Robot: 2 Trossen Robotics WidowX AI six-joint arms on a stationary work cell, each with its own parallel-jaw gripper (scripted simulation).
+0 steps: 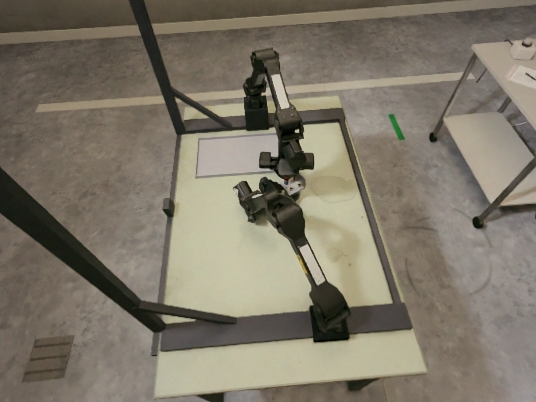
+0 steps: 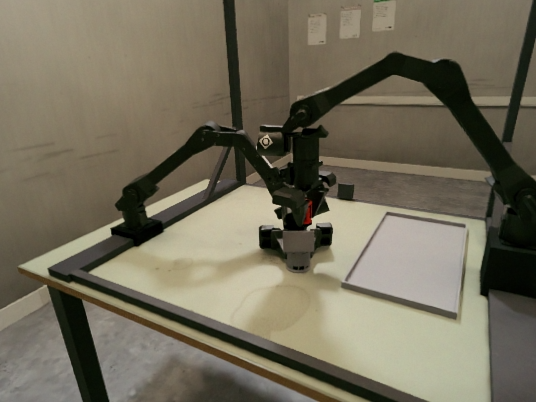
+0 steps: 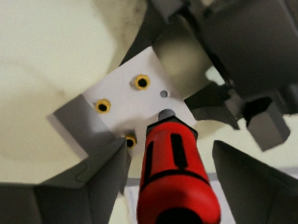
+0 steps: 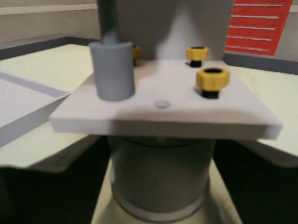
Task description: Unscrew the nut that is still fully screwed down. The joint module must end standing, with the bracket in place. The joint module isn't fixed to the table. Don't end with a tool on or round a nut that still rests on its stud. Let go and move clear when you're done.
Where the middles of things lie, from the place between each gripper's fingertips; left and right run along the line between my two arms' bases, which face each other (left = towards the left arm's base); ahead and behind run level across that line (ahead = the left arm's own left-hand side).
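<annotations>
The pale bracket (image 4: pixel 163 76) is 2 cm ahead of my left hand, 1 cm to the right of it and 7 cm below it. Counted from that same left hand, the shallow grey tray (image 2: pixel 418 260) is 11 cm behind, 24 cm to the left and 14 cm below.
Seen from my right hand, the pale bracket is 3 cm ahead, 1 cm to the left and 4 cm above. The shallow grey tray is 10 cm behind my right hand and 3 cm below it, and 27 cm to the left of it.
</annotations>
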